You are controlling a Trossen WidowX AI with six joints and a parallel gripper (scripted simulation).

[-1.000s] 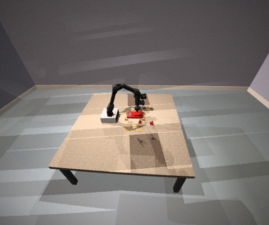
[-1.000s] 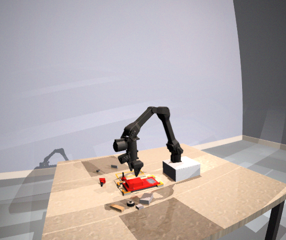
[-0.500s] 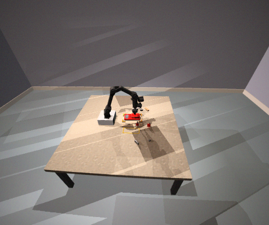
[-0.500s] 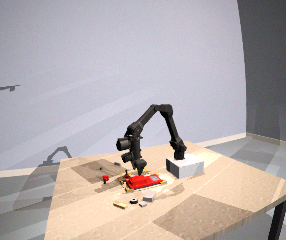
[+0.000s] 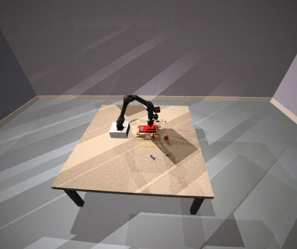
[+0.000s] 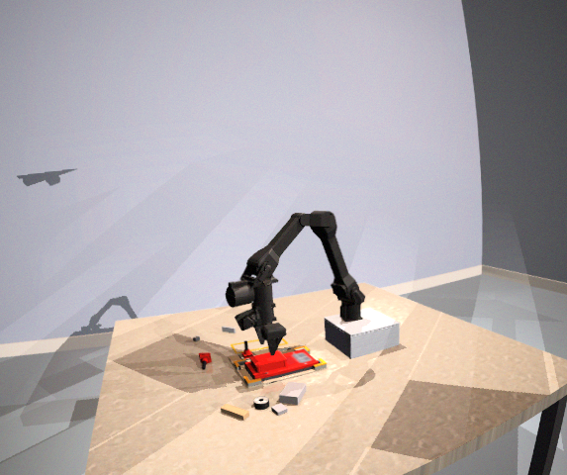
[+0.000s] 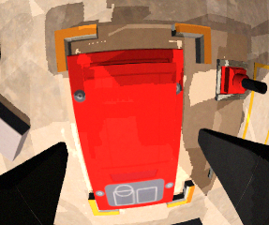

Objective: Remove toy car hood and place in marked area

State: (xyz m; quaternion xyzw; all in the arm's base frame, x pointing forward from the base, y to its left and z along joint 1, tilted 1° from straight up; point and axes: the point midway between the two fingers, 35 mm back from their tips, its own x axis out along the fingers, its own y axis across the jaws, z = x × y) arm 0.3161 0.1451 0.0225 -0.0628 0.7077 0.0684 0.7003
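Now: gripper tip 4 cm above the red hood. The rest, counted from my gripper tip: black wheel 18 cm to the left, 7 cm below, 5 cm ahead; tan block 21 cm to the left, 12 cm ahead, 7 cm below.
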